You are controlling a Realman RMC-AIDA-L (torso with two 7-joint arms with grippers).
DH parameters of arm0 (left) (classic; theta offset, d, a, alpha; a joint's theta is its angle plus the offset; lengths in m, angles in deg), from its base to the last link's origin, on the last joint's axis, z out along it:
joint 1: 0 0.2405 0 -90
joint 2: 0 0 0 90
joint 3: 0 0.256 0 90
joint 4: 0 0 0 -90
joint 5: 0 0.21 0 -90
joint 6: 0 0 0 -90
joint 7: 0 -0.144 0 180
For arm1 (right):
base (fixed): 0 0 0 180
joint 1: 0 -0.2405 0 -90
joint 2: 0 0 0 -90
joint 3: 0 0.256 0 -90
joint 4: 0 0 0 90
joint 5: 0 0.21 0 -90
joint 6: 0 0 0 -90
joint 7: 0 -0.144 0 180
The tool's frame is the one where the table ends.
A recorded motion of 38 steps. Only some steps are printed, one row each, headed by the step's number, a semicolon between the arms.
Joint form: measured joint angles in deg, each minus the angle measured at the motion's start. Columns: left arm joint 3, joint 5, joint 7, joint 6, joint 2, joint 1, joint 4; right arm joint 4, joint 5, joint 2, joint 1, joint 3, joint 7, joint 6.
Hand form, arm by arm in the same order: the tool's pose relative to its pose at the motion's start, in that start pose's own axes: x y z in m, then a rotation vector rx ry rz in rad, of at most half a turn. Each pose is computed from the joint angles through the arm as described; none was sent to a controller.
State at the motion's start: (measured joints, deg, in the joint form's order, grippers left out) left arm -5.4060 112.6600 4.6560 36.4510 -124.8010 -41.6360 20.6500; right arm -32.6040 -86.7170 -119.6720 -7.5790 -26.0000 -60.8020 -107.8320
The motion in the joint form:
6: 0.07 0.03 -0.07 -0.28 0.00 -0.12 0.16; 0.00 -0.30 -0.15 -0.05 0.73 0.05 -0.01
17: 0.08 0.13 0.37 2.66 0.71 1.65 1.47; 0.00 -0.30 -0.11 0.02 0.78 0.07 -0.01
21: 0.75 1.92 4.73 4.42 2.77 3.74 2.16; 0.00 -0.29 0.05 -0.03 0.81 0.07 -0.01
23: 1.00 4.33 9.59 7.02 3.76 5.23 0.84; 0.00 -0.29 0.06 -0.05 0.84 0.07 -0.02
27: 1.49 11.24 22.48 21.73 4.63 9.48 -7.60; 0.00 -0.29 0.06 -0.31 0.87 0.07 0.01
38: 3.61 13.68 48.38 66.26 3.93 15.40 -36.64; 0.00 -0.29 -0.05 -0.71 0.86 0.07 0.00
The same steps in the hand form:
6: 0.0001 0.0010 0.0005 -0.0037 -0.0034 0.0025; 0.0001 -0.0003 -0.0005 0.0075 -0.0031 -0.0011
17: -0.0011 0.0025 -0.0064 -0.0038 0.0362 -0.0320; -0.0001 -0.0004 -0.0012 0.0093 -0.0026 -0.0019
21: -0.0113 -0.0074 -0.0196 -0.0015 0.0363 -0.0882; -0.0008 -0.0013 -0.0015 0.0092 -0.0016 -0.0046
23: -0.0178 -0.0171 -0.0298 0.0012 0.0500 -0.1333; -0.0010 -0.0014 -0.0015 0.0092 -0.0020 -0.0050
27: -0.0252 -0.0412 -0.0638 -0.0214 0.1774 -0.2189; -0.0014 -0.0019 0.0001 0.0061 -0.0037 -0.0065
38: 0.0006 -0.0835 -0.1718 -0.2304 0.5317 -0.2894; -0.0016 -0.0020 0.0031 -0.0003 -0.0075 -0.0071

